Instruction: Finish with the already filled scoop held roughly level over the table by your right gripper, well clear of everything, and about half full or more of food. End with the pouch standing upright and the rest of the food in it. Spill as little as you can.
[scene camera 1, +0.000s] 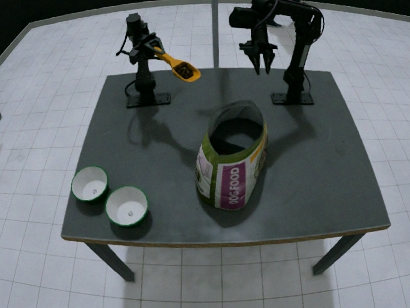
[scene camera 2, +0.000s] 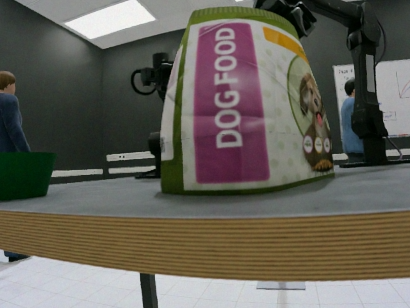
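Observation:
The dog food pouch (scene camera 1: 233, 185) (scene camera 2: 232, 100) stands upright on the table, its base flat and its mouth open at the top. Its inside is dark, so the food in it cannot be made out. My right gripper (scene camera 1: 159, 51) is shut on the handle of the orange scoop (scene camera 1: 192, 77) and holds it about level, high over the back left of the table, apart from the pouch. Dark food (scene camera 1: 184, 70) fills much of the scoop's bowl. My left gripper (scene camera 1: 262, 70) has its fingers apart with nothing between them, behind and above the pouch, not touching it.
Two white bowls with green rims (scene camera 1: 90, 184) (scene camera 1: 127, 206) stand at the front left of the table (scene camera 1: 325, 200), with small bits inside. One green bowl (scene camera 2: 25, 175) shows at the left in scene camera 2. People stand in the background there.

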